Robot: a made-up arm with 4 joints.
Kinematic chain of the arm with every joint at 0, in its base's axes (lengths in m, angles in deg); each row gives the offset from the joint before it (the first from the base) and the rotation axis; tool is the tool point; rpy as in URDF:
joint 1: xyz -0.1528 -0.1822 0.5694 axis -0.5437 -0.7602 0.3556
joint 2: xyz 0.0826 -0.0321 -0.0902 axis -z
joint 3: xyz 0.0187 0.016 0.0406 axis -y
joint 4: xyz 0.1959 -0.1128 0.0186 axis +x
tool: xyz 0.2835 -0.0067 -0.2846 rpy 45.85 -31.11 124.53
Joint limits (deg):
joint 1: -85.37..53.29
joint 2: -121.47..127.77
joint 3: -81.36..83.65
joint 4: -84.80..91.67
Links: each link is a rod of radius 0.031 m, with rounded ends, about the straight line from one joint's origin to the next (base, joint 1, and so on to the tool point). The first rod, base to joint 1, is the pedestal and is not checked.
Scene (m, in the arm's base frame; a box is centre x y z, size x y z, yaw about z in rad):
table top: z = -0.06
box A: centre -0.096 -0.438 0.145 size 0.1 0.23 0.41 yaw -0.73
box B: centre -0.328 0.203 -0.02 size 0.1 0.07 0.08 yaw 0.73
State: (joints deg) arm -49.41 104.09 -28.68 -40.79
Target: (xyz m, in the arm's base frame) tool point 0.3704 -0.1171 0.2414
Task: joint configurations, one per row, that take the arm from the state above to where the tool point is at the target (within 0.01 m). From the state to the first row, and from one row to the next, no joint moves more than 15 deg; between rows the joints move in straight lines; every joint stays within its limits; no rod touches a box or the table.
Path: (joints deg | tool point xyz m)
1: -45.03 98.11 -13.86 -35.24 | -0.6804 -0.3512 0.3101
2: -40.65 92.14 0.96 -29.69 | -0.5953 -0.5176 0.3045
3: -36.26 86.16 15.79 -24.14 | -0.4716 -0.6558 0.3356
4: -31.88 80.19 30.61 -18.58 | -0.3259 -0.7499 0.4064
5: -27.50 74.21 45.43 -13.03 | -0.1792 -0.7889 0.5132
6: -28.99 60.04 40.24 -1.98 | -0.0219 -0.7713 0.3865
7: -30.48 45.86 35.04 9.08 | 0.1278 -0.6873 0.2862
8: -31.96 31.69 29.85 20.14 | 0.2502 -0.5518 0.2231
9: -33.45 17.51 24.66 31.20 | 0.3321 -0.3855 0.2014
10: -34.94 3.34 19.46 42.25 | 0.3683 -0.2115 0.2199
11: -30.31 -2.58 11.43 49.60 | 0.3704 -0.1171 0.2414

